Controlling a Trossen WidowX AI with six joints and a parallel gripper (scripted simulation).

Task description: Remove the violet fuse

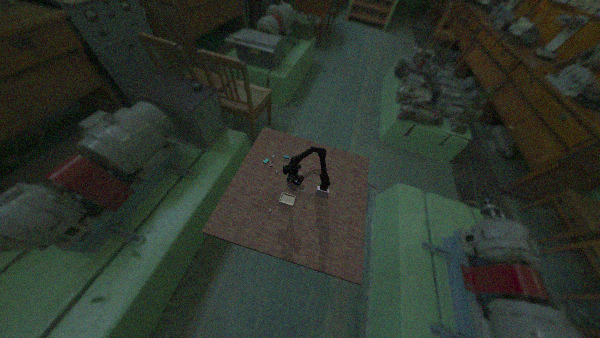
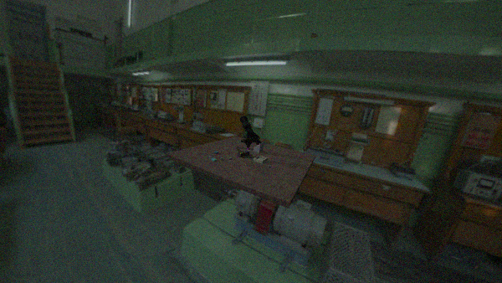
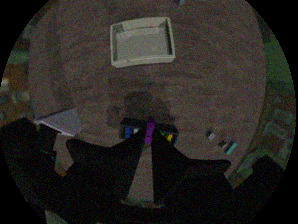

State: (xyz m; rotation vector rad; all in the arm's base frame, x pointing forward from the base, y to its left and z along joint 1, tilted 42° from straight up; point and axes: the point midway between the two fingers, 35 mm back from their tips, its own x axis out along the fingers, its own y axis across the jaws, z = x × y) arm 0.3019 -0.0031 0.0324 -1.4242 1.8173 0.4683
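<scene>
Right now my gripper tip is 160 mm to the right of the tray, 100 mm above it and 10 mm short of it. The rest, counted from my gripper tip: violet fuse (10 mm below).
</scene>
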